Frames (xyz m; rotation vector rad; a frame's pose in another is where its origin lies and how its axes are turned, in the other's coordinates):
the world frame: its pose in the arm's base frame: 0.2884 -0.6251 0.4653 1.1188 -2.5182 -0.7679
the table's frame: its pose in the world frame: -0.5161 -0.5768 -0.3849 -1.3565 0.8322 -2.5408
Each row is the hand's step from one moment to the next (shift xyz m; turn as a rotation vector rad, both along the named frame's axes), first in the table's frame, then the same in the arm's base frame.
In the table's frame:
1: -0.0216 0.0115 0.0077 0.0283 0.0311 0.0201
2: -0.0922 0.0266 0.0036 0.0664 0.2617 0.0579
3: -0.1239 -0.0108 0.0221 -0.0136 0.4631 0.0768
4: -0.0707 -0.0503 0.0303 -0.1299 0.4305 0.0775
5: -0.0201 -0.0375 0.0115 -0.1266 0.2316 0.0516
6: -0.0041 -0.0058 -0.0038 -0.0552 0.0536 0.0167
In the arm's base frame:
1: -0.0003 -0.0221 0.0130 0.0239 -0.0172 -0.0361
2: -0.0058 -0.0621 0.0730 0.2071 -0.1531 -0.0995
3: -0.0546 -0.0690 0.0906 0.3419 -0.3175 -0.0533
4: -0.0763 -0.0265 0.0439 0.2818 -0.3562 0.0440
5: -0.0423 0.0035 0.0119 0.1308 -0.2258 0.0650
6: -0.0041 0.0038 0.0058 0.0206 -0.0680 0.0338

